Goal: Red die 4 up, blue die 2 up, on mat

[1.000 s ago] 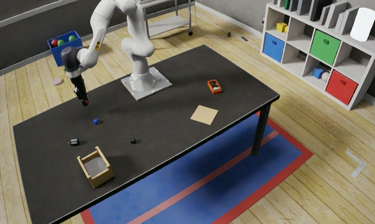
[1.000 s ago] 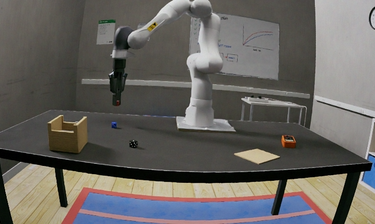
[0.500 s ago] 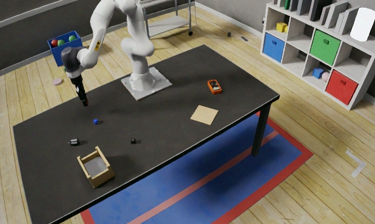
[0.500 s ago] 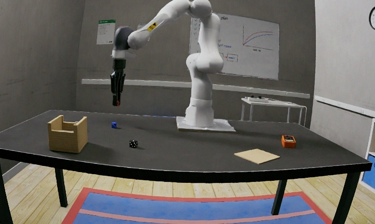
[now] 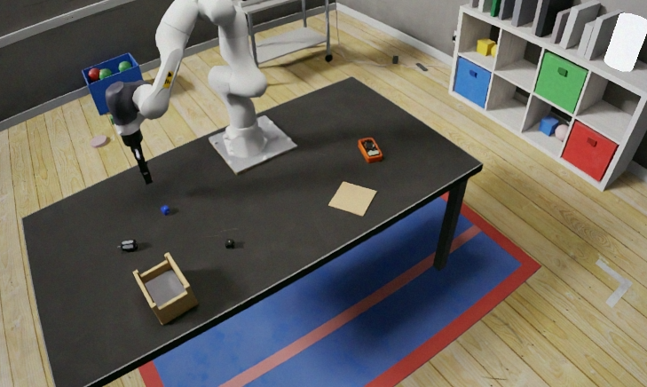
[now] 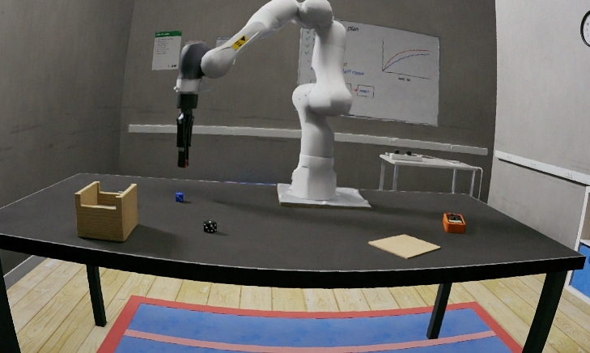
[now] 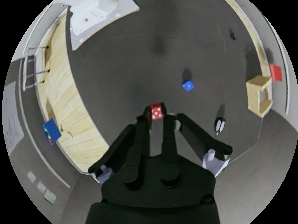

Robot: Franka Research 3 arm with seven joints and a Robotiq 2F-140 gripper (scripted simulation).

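Now: hand 20 mm above the red die. From my hand the other things lie so: dark object (200 mm ahead, 180 mm to the right, 110 mm below); then black die (400 mm ahead, 160 mm to the left, 120 mm below); then blue die (120 mm below, 100 mm ahead, 10 mm to the left).
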